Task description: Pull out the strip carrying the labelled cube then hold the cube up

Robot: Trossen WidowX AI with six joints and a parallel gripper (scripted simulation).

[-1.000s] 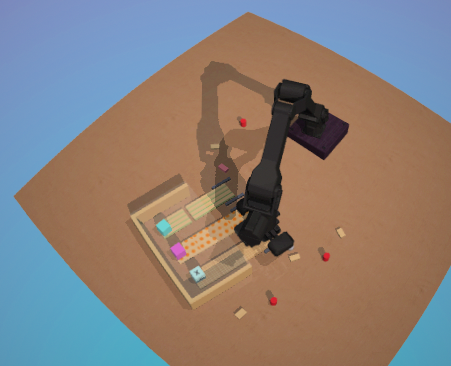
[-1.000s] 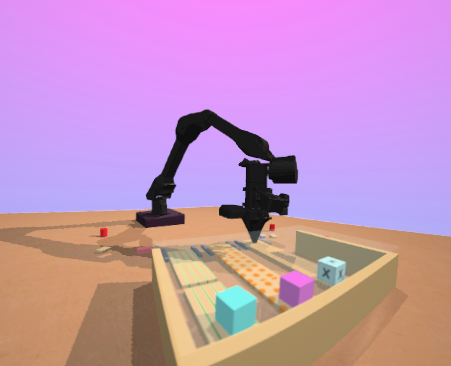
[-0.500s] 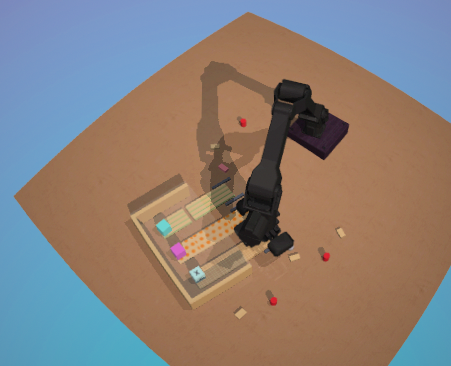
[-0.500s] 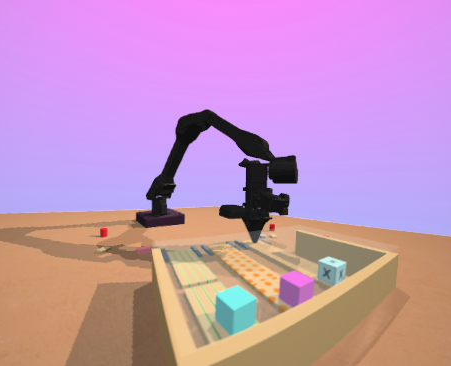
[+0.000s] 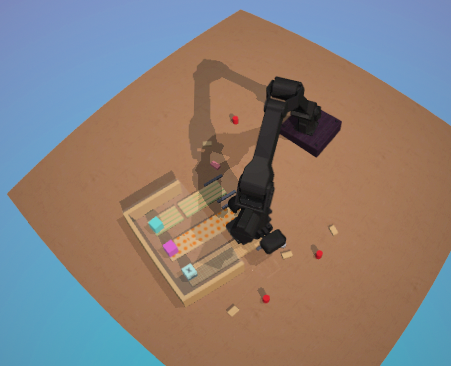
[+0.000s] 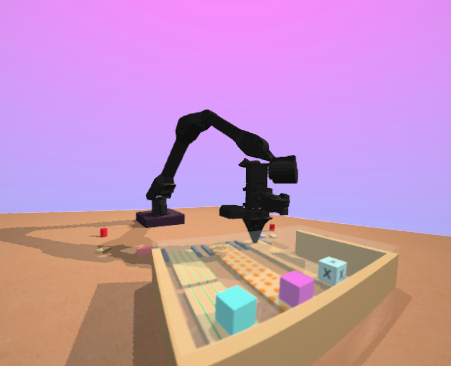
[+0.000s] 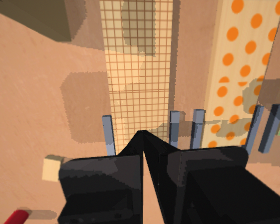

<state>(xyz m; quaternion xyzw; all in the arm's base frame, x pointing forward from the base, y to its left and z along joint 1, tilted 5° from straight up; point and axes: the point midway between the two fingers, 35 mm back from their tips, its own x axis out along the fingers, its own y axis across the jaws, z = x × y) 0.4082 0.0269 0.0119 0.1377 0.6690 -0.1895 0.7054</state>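
My gripper tip is now 90 mm short of the grid-patterned strip and 40 mm to the left of it. Round my gripper tip: tan block 10 mm ahead, 100 mm to the left.
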